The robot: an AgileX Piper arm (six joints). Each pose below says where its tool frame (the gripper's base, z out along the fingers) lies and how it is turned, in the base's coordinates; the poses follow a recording.
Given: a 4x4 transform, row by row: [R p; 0 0 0 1], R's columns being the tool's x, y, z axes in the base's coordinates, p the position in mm. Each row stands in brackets.
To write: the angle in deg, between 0 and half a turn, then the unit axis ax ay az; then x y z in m. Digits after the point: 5 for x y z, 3 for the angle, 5 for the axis.
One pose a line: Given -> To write
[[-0.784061 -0.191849 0.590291 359.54], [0.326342 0.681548 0.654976 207.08], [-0.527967 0.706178 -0.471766 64.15], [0 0 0 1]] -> 141.919 0.04151 0.90654 0.42008 0.35954 0.20708 0.06415
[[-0.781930 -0.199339 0.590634 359.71], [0.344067 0.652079 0.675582 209.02], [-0.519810 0.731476 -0.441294 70.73], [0 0 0 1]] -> 141.774 0.04517 0.89730 0.43910 0.35971 0.20902 0.07073
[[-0.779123 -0.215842 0.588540 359.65], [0.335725 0.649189 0.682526 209.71], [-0.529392 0.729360 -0.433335 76.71], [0 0 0 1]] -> 141.410 0.03754 0.89616 0.44215 0.35965 0.20971 0.07671
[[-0.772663 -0.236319 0.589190 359.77], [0.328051 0.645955 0.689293 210.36], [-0.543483 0.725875 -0.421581 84.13], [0 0 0 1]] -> 140.728 0.02890 0.89467 0.44578 0.35977 0.21036 0.08413
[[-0.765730 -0.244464 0.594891 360.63], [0.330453 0.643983 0.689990 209.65], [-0.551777 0.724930 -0.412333 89.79], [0 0 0 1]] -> 140.089 0.02723 0.89360 0.44803 0.36063 0.20965 0.08979
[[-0.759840 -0.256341 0.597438 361.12], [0.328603 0.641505 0.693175 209.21], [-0.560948 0.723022 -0.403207 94.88], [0 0 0 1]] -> 139.532 0.02299 0.89241 0.45064 0.36112 0.20921 0.09488
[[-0.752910 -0.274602 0.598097 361.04], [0.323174 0.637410 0.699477 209.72], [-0.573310 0.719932 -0.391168 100.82], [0 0 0 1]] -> 138.880 0.01555 0.89062 0.45449 0.36104 0.20972 0.10082
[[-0.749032 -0.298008 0.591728 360.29], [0.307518 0.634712 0.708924 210.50], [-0.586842 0.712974 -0.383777 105.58], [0 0 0 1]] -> 138.508 0.00306 0.88947 0.45699 0.36029 0.21050 0.10558
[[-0.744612 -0.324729 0.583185 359.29], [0.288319 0.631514 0.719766 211.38], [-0.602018 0.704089 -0.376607 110.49], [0 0 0 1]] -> 138.146 -0.01175 0.88815 0.45940 0.35929 0.21138 0.11049
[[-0.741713 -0.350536 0.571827 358.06], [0.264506 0.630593 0.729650 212.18], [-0.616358 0.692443 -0.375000 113.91], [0 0 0 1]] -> 137.993 -0.02780 0.88773 0.45952 0.35806 0.21218 0.11391
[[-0.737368 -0.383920 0.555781 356.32], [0.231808 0.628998 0.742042 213.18], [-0.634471 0.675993 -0.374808 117.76], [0 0 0 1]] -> 137.867 -0.04923 0.88712 0.45891 0.35632 0.21318 0.11776
